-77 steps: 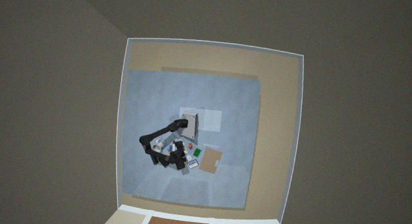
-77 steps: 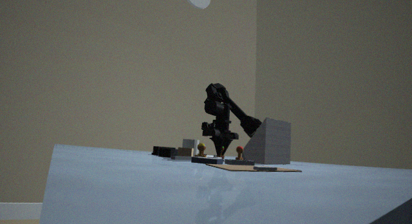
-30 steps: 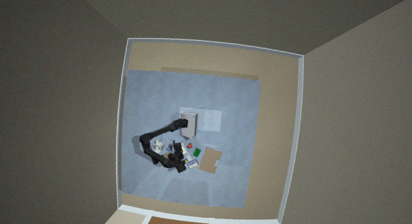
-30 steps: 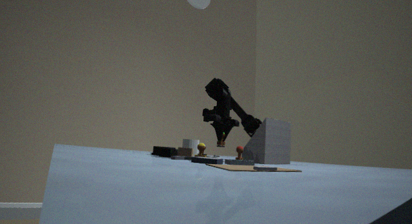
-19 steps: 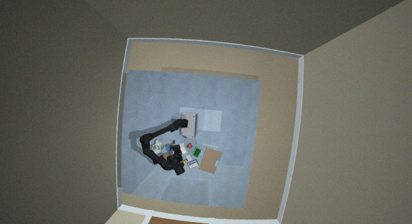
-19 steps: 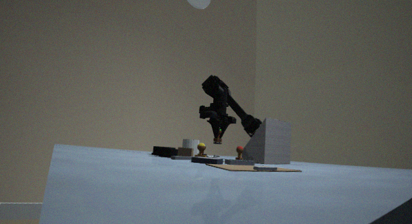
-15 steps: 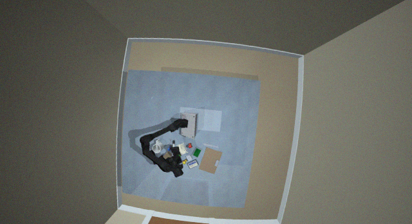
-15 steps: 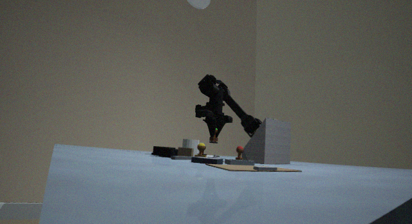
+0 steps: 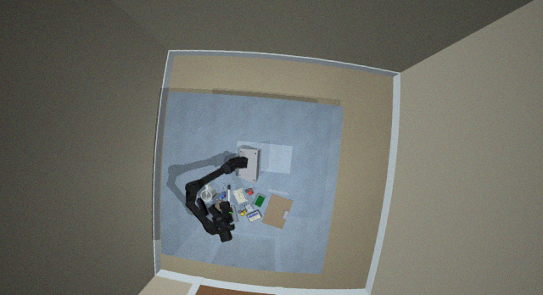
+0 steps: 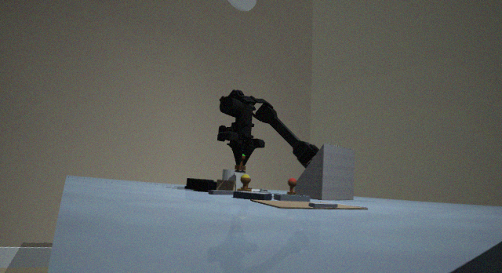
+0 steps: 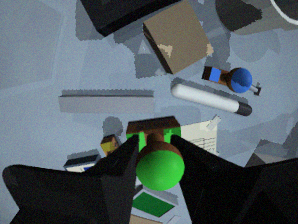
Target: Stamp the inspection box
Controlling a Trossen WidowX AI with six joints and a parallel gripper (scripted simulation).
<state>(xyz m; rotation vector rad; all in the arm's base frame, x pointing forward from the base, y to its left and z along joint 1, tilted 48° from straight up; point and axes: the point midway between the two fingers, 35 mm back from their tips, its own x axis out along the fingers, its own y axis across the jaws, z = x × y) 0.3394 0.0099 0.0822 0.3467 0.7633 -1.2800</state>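
The grey strip is 60 mm ahead of my gripper tip, 20 mm to the left of it and 90 mm below it. Round my gripper tip: green-knobbed stamp: right at my gripper tip; then brown box: 90 mm to the right, 70 mm below; then yellow-knobbed stamp: 30 mm ahead, 80 mm to the left, 80 mm below.
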